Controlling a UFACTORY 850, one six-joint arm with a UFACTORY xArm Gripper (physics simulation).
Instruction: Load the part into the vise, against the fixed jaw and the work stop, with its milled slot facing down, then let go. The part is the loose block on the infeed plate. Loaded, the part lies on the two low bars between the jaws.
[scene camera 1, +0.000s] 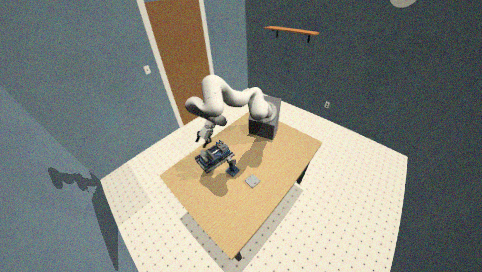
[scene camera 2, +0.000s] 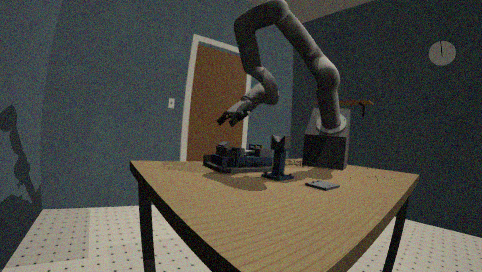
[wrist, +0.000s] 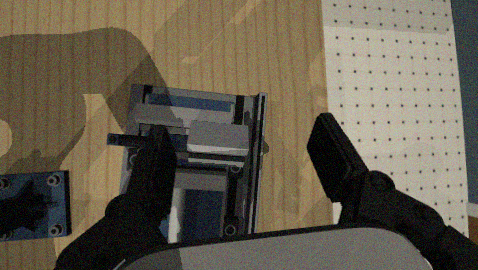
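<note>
The part, a grey block (wrist: 218, 136), lies along the jaws in the vise (scene camera 1: 214, 159) (scene camera 2: 240, 161) (wrist: 256, 150), near the fixed jaw (wrist: 155, 114). A gap shows between it and the moving jaw (wrist: 200, 181). No slot shows on its upper face; its underside is hidden. The work stop (wrist: 117, 140) points at its left end, but a finger partly covers that area, so I cannot tell whether they touch. My gripper (scene camera 1: 202, 143) (scene camera 2: 226, 122) (wrist: 243, 135) is open and empty, tilted, above the vise and apart from the part.
The infeed plate (scene camera 1: 252, 181) (scene camera 2: 322, 185) lies on the table (scene camera 1: 235, 215) (scene camera 2: 300, 220) with no block on it. A blue stand with a V-shaped top (scene camera 1: 232, 170) (scene camera 2: 278, 157) stands between plate and vise; its base (wrist: 60, 200) shows at the left in the wrist view.
</note>
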